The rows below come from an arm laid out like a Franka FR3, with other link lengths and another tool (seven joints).
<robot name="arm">
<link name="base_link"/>
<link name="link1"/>
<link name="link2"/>
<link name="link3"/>
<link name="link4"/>
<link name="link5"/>
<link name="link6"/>
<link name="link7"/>
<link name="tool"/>
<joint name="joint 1" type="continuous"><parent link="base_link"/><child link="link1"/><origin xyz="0 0 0.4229"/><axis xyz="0 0 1"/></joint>
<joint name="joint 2" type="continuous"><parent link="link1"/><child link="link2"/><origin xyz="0 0 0" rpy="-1.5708 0 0"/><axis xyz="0 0 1"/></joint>
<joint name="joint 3" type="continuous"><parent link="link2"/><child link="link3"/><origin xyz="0 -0.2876 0" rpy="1.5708 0 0"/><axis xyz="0 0 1"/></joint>
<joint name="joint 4" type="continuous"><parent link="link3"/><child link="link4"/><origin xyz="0.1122 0 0" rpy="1.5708 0 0"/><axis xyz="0 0 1"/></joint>
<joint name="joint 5" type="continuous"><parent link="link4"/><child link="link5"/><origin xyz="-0.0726 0.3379 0" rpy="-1.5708 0 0"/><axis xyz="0 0 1"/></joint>
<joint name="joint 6" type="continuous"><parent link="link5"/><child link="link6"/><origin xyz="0 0 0" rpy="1.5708 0 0"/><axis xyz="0 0 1"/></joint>
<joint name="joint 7" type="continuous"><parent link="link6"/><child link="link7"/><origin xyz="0.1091 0 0" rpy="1.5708 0 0"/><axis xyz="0 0 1"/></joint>
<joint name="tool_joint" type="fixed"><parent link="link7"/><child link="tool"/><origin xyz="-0.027 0.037 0.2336" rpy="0 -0.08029 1.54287"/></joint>
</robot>
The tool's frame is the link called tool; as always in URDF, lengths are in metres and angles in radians. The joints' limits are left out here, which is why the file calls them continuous.
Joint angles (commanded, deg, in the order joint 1, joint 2, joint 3, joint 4, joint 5, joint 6, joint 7), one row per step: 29.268, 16.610, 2.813, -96.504, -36.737, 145.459, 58.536; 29.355, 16.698, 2.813, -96.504, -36.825, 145.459, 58.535; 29.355, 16.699, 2.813, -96.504, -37.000, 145.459, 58.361; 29.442, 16.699, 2.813, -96.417, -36.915, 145.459, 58.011; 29.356, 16.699, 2.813, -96.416, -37.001, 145.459, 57.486; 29.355, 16.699, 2.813, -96.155, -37.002, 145.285, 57.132; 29.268, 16.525, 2.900, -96.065, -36.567, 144.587, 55.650; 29.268, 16.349, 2.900, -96.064, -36.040, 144.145, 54.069; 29.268, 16.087, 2.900, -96.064, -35.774, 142.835, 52.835; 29.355, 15.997, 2.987, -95.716, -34.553, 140.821, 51.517; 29.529, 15.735, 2.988, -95.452, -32.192, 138.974, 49.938; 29.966, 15.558, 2.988, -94.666, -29.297, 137.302, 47.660; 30.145, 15.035, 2.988, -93.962, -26.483, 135.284, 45.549; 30.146, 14.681, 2.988, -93.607, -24.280, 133.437, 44.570; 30.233, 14.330, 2.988, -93.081, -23.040, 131.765, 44.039
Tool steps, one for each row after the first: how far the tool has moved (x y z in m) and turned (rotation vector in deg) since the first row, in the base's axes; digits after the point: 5 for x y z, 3 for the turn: -0.00040, 0.00090, -0.00103, -0.112, 0.033, 0.122; -0.00016, 0.00067, -0.00085, -0.364, -0.057, 0.321; -0.00030, 0.00169, 0.00002, -0.485, -0.099, 0.634; 0.00054, 0.00042, 0.00031, -0.902, -0.156, 0.973; 0.00141, 0.00014, 0.00242, -1.111, -0.290, 1.136; 0.00133, -0.00247, 0.00402, -2.036, 0.071, 1.696; 0.00112, -0.00427, 0.00541, -2.856, 0.396, 2.448; 0.00001, -0.00902, 0.00583, -4.130, 1.063, 2.595; -0.00274, -0.01265, 0.00481, -4.984, 2.524, 2.308; -0.00716, -0.01457, 0.00452, -4.941, 4.412, 2.014; -0.01180, -0.01137, 0.00788, -4.532, 6.123, 2.561; -0.01646, -0.01182, 0.01370, -4.081, 7.858, 2.750; -0.02113, -0.01409, 0.01483, -3.540, 9.677, 2.234; -0.02475, -0.01551, 0.01857, -3.321, 10.769, 1.817
